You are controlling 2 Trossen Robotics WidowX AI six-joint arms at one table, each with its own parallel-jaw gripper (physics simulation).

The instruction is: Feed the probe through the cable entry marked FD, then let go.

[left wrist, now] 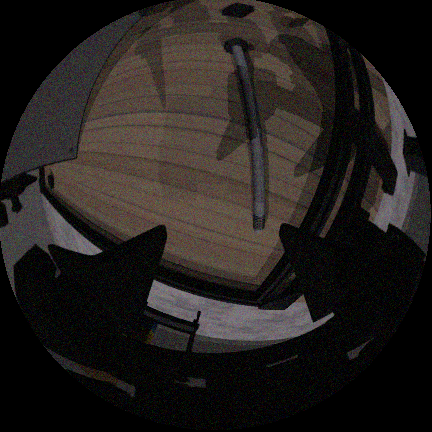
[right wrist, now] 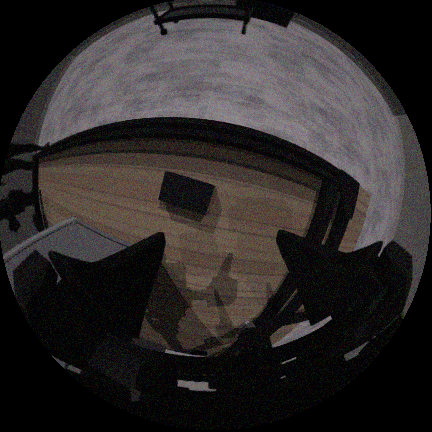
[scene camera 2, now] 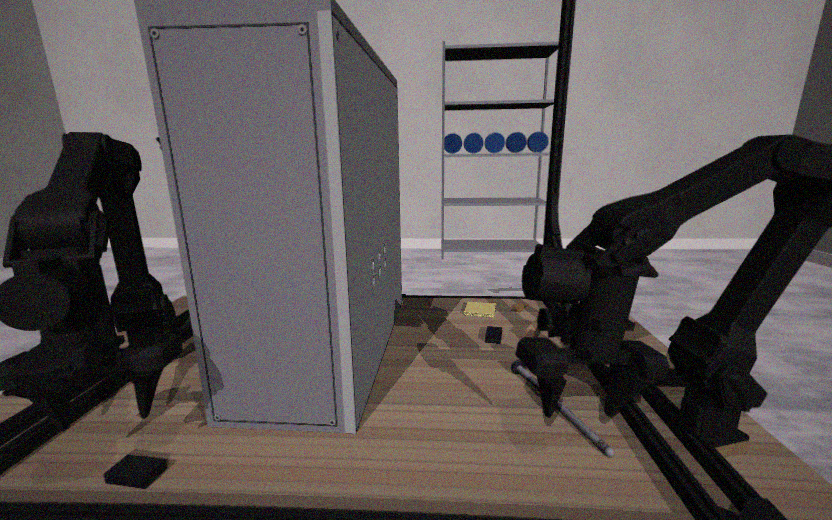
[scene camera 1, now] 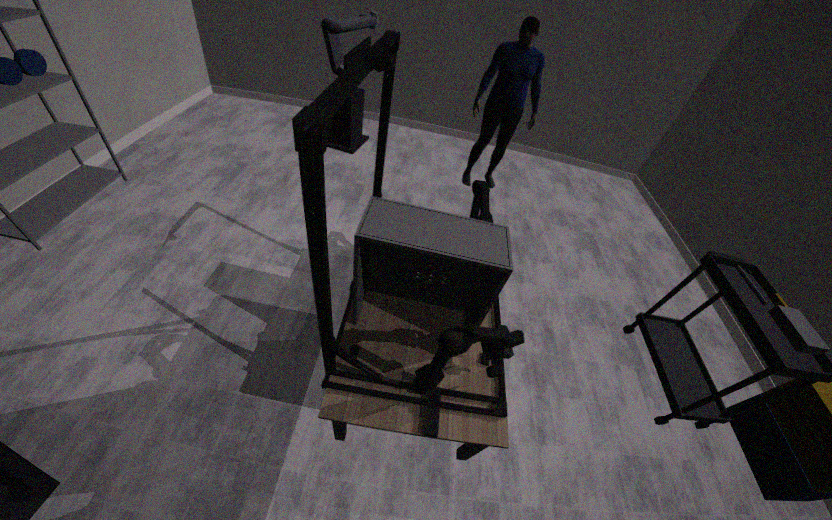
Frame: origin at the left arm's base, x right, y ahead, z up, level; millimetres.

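Seen in the pictures: left gripper, between the fingertips: (left wrist: pixel 224 230) (scene camera 2: pixel 577 415); right gripper, between the fingertips: (left wrist: pixel 36 178) (right wrist: pixel 222 237) (scene camera 2: pixel 106 422) (scene camera 1: pixel 486 361); left arm's base, origin of its link: (left wrist: pixel 352 232) (right wrist: pixel 32 197) (scene camera 2: pixel 707 427); right arm's base, origin of its link: (right wrist: pixel 253 331) (scene camera 1: pixel 421 386).
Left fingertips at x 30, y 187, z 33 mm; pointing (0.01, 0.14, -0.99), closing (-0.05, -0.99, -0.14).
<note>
Offsets run from my left fingertips to a thing's middle. "spot": to the spot under its first point.
The probe, a thin grey rod @(dx +85, dy -29, dz -43 mm) (scene camera 2: pixel 579 422) (left wrist: pixel 257 170) with a dark collar at its far end, lies on the table. A tall grey cabinet @(dx +402, dy +300, dz +230 mm) (scene camera 2: pixel 245 214) (scene camera 1: pixel 435 233) stands beside it, with a cluster of small cable entries @(spot: dx +306, dy +212, dz +146 mm) (scene camera 2: pixel 378 264) (scene camera 1: pixel 429 277) on one face; their marks, FD included, are unreadable. My left gripper (scene camera 2: pixel 581 407) (left wrist: pixel 224 230) is open and empty above the probe; in the left wrist view the rod's near end shows between the fingertips, nearer the right-hand one. My right gripper (right wrist: pixel 222 237) is open and empty on the cabinet's other side, partly hidden in scene camera 2.
A black block @(dx +112, dy +562, dz -45 mm) (scene camera 2: pixel 136 470) (right wrist: pixel 186 192) lies near the table edge. A smaller dark block @(dx +343, dy -44, dz -45 mm) (scene camera 2: pixel 493 334) (left wrist: pixel 238 10) and a yellow pad @(dx +494, dy -80, dz -47 mm) (scene camera 2: pixel 479 308) lie beyond the probe. Dark rails (scene camera 2: pixel 665 450) run beside the left arm. A black post (scene camera 1: pixel 315 245) rises at the table's side.
</note>
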